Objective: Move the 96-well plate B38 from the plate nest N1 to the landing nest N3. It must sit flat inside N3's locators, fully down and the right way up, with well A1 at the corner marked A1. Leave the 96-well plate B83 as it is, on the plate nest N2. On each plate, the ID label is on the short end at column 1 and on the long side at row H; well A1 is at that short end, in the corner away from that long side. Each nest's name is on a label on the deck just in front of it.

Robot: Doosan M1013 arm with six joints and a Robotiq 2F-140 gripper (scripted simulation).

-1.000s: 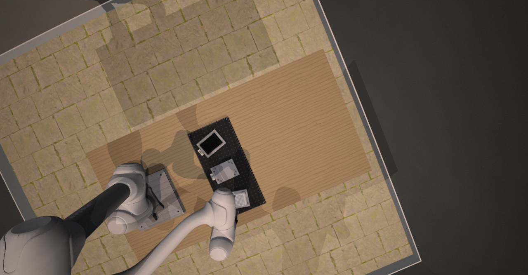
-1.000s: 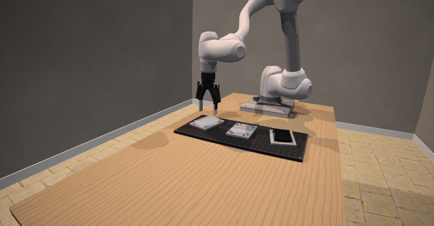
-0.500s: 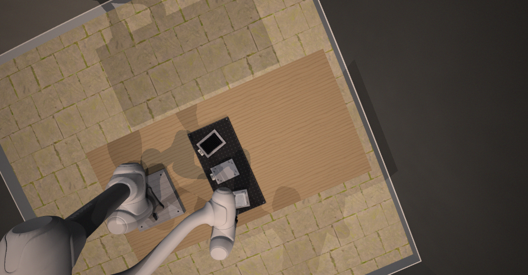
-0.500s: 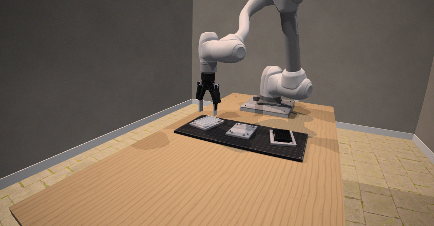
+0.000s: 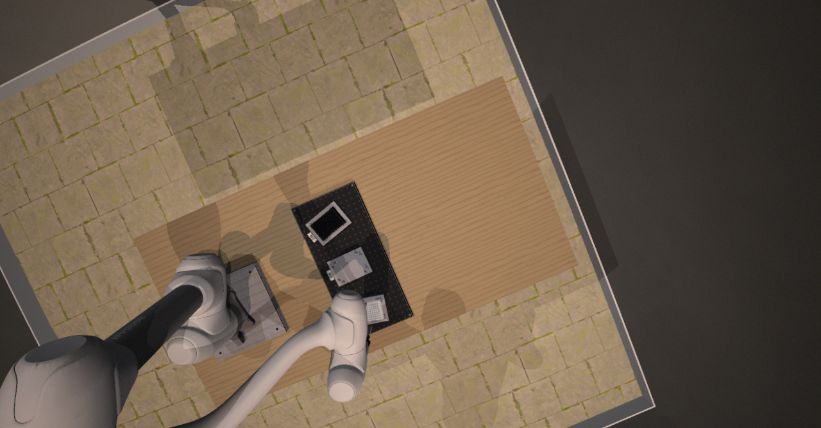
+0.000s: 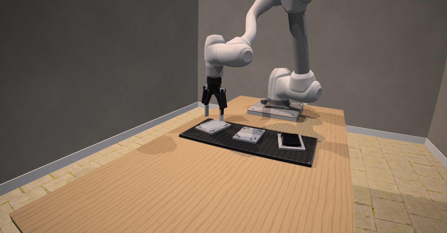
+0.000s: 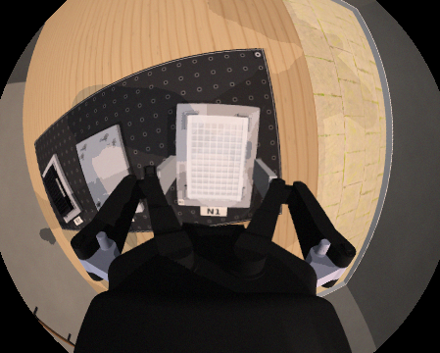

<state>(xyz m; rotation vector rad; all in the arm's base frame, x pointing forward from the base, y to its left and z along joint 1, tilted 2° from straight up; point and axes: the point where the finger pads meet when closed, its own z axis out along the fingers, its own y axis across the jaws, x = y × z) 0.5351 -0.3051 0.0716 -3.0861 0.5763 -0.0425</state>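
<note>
The white 96-well plate B38 lies 60 mm below my hand. The rest, counted from my hand: landing nest N3 (40 mm ahead, 210 mm to the left, 70 mm below); then N1 label (90 mm behind, 30 mm to the left, 80 mm below); then plate nest N1 (70 mm below).
</note>
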